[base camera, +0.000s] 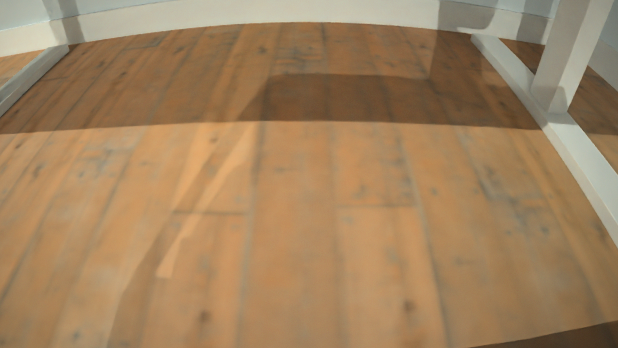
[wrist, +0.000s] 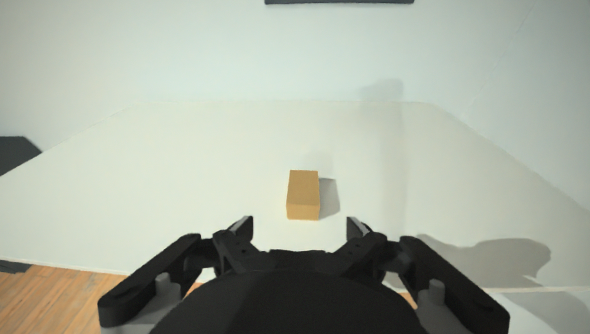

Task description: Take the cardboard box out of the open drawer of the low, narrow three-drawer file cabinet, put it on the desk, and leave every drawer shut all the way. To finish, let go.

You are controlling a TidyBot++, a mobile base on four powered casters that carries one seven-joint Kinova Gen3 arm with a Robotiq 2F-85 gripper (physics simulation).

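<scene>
The cardboard box (wrist: 303, 194), a small tan block, rests on the white desk top (wrist: 200, 160) near its middle in the wrist view. My gripper (wrist: 299, 226) is open and empty. In the picture its fingertips stand below and to either side of the box, and the box is apart from them, farther off. The file cabinet and its drawers cannot be made out in either view, so whether they are shut cannot be told.
In the base camera view a white desk leg (base camera: 565, 60) rises from a floor rail (base camera: 575, 145) at the right. Another white rail (base camera: 35, 75) lies at the left. The wall's baseboard (base camera: 300, 11) runs behind. A dark object (wrist: 17, 152) shows beyond the desk's left edge.
</scene>
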